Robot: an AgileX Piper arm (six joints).
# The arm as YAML. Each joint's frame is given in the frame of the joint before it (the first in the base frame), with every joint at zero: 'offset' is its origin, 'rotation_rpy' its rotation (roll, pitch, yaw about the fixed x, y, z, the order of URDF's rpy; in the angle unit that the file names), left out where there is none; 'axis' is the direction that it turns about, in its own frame. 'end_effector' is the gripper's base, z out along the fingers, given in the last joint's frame.
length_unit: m
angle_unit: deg
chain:
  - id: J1
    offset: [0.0, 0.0, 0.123]
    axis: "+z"
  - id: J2
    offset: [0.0, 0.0, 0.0]
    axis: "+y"
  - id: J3
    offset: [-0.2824, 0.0, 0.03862]
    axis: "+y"
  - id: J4
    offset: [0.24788, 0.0, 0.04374]
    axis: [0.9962, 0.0, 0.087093]
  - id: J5
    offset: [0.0, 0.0, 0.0]
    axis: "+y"
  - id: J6
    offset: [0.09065, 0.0, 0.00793]
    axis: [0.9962, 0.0, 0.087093]
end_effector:
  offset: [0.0, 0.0, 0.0]
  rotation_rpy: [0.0, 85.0, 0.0]
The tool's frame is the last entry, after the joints.
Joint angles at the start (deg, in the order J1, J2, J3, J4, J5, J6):
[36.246, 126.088, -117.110, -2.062, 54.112, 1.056]
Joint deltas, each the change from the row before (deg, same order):
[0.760, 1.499, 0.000, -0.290, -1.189, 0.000]
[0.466, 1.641, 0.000, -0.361, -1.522, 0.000]
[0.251, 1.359, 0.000, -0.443, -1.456, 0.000]
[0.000, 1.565, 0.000, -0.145, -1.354, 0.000]
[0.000, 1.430, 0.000, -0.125, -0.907, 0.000]
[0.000, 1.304, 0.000, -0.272, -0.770, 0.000]
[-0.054, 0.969, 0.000, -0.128, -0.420, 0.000]
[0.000, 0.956, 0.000, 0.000, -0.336, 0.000]
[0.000, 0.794, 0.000, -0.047, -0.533, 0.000]
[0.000, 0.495, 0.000, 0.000, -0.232, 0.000]
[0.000, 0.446, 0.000, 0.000, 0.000, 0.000]
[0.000, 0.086, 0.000, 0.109, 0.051, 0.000]
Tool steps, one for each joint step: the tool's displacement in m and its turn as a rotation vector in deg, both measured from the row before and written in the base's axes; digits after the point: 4 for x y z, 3 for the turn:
[0.0002, 0.0080, -0.0121, -0.414, 0.079, 0.830]
[0.0020, 0.0062, -0.0132, -0.353, -0.117, 0.572]
[0.0024, 0.0041, -0.0109, -0.282, -0.337, 0.385]
[0.0035, 0.0026, -0.0129, -0.234, 0.089, 0.099]
[0.0026, 0.0019, -0.0122, -0.410, 0.346, 0.076]
[0.0022, 0.0014, -0.0112, -0.530, 0.267, 0.104]
[0.0016, 0.0004, -0.0085, -0.430, 0.363, 0.002]
[0.0010, 0.0008, -0.0085, -0.375, 0.495, 0.022]
[0.0010, 0.0008, -0.0069, -0.189, 0.186, 0.047]
[0.0005, 0.0004, -0.0044, -0.158, 0.211, 0.015]
[0.0002, 0.0001, -0.0041, -0.273, 0.353, 0.000]
[-0.0001, 0.0001, -0.0008, -0.002, 0.172, -0.034]

